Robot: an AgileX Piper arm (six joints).
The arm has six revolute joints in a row. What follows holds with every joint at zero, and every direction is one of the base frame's. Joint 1 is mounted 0.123 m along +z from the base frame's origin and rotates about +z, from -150 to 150 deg. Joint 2 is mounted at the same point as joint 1 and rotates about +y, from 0 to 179.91 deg. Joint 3 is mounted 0.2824 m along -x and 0.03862 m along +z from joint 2 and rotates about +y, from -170 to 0 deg. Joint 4 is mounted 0.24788 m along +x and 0.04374 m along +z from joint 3 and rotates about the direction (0.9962, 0, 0.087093), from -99.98 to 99.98 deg. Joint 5 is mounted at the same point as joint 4 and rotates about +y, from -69.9 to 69.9 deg. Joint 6 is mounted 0.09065 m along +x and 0.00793 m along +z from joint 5 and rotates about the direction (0.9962, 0, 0.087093), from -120 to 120 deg. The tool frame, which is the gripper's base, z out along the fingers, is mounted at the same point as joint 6; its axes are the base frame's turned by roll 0, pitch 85.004 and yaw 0 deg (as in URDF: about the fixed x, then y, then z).
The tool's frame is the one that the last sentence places.
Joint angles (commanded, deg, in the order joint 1, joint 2, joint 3, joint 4, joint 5, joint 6), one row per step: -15.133, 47.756, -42.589, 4.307, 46.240, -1.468; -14.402, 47.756, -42.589, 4.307, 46.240, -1.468; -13.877, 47.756, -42.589, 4.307, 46.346, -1.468; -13.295, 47.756, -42.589, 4.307, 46.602, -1.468; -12.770, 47.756, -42.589, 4.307, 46.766, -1.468; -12.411, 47.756, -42.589, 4.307, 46.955, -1.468; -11.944, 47.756, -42.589, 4.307, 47.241, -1.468; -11.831, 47.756, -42.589, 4.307, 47.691, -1.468; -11.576, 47.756, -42.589, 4.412, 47.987, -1.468; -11.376, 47.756, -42.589, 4.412, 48.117, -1.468; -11.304, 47.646, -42.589, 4.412, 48.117, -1.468; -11.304, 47.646, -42.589, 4.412, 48.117, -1.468; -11.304, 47.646, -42.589, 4.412, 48.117, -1.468; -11.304, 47.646, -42.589, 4.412, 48.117, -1.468
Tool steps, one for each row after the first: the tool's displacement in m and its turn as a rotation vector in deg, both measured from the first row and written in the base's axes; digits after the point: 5 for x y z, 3 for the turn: 0.00043, 0.00189, 0.00000, 0.000, 0.000, 0.731; 0.00062, 0.00330, -0.00012, 0.026, 0.102, 1.264; 0.00065, 0.00490, -0.00039, 0.089, 0.350, 1.865; 0.00073, 0.00632, -0.00057, 0.127, 0.509, 2.402; 0.00070, 0.00732, -0.00078, 0.170, 0.693, 2.776; 0.00060, 0.00862, -0.00108, 0.234, 0.971, 3.264; 0.00014, 0.00906, -0.00156, 0.338, 1.407, 3.411; -0.00006, 0.00994, -0.00187, 0.505, 1.671, 3.689; -0.00012, 0.01050, -0.00200, 0.532, 1.798, 3.899; -0.00045, 0.01075, -0.00172, 0.505, 1.691, 3.971; -0.00045, 0.01075, -0.00172, 0.505, 1.691, 3.971; -0.00045, 0.01075, -0.00172, 0.505, 1.691, 3.971; -0.00045, 0.01075, -0.00172, 0.505, 1.691, 3.971
